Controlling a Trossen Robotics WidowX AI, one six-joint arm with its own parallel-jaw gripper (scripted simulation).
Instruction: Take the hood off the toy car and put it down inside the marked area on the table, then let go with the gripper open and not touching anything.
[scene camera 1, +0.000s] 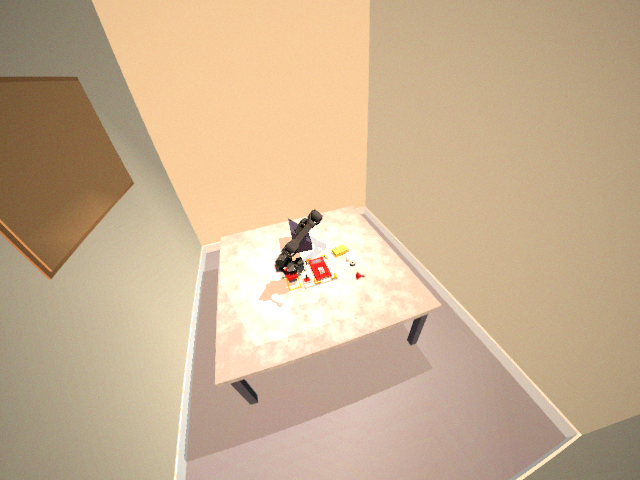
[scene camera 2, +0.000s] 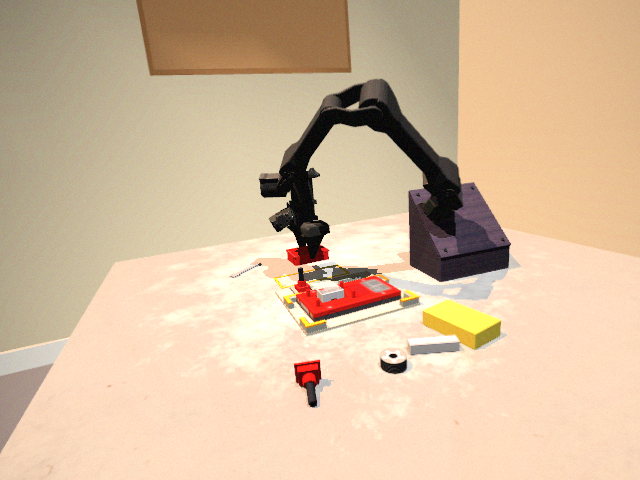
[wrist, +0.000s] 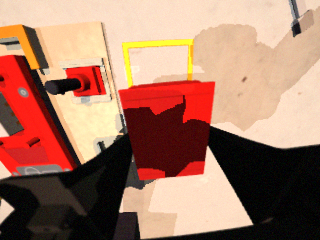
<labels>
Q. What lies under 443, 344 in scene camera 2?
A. A grey bar.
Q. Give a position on a red hood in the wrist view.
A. At 168, 123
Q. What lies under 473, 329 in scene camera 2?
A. A yellow block.
</labels>
